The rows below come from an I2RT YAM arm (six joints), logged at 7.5 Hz.
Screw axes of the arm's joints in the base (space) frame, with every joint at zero. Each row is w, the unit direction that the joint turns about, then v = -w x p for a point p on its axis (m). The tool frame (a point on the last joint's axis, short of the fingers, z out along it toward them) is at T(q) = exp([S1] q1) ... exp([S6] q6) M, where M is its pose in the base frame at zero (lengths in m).
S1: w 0 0 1 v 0 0 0
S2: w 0 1 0 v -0.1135 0 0.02
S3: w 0 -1 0 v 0.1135 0 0.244
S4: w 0 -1 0 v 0.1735 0 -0.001
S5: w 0 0 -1 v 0 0.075 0
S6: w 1 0 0 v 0 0.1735 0
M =
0 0 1 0.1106
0 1 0 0
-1 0 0 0.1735
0 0 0 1
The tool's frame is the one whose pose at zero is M.
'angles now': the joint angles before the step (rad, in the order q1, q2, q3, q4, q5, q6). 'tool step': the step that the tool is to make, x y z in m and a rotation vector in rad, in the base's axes. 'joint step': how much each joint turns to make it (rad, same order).
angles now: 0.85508 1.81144 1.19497 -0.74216 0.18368 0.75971
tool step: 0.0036 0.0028 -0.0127 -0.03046 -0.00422 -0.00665
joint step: -0.00012 0.04198 0.00094 0.02048 0.02401 0.00179
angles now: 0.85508 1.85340 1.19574 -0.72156 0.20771 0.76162
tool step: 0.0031 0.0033 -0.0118 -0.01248 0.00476 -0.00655
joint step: 0.00007 0.03947 0.00244 0.02327 0.00573 0.00579
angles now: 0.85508 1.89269 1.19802 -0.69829 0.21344 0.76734
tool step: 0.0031 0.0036 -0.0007 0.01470 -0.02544 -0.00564
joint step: 0.00111 0.00878 0.00617 0.02932 0.01068 0.00493
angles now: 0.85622 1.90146 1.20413 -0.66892 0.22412 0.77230
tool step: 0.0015 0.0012 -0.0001 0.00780 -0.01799 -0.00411
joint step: -0.00008 0.00123 -0.00080 0.01922 0.00914 0.00220
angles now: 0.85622 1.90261 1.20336 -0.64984 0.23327 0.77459
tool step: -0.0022 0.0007 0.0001 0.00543 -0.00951 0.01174
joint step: 0.00620 -0.00719 -0.01081 0.01544 0.00231 -0.00640
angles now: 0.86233 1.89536 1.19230 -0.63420 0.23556 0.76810
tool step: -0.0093 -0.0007 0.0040 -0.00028 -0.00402 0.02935
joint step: 0.01904 -0.03130 -0.02531 -0.00103 0.00076 -0.01110
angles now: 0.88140 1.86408 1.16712 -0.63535 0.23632 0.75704
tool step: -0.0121 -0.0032 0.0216 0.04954 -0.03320 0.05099
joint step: 0.02022 -0.09179 -0.03147 0.00568 -0.01335 -0.02898
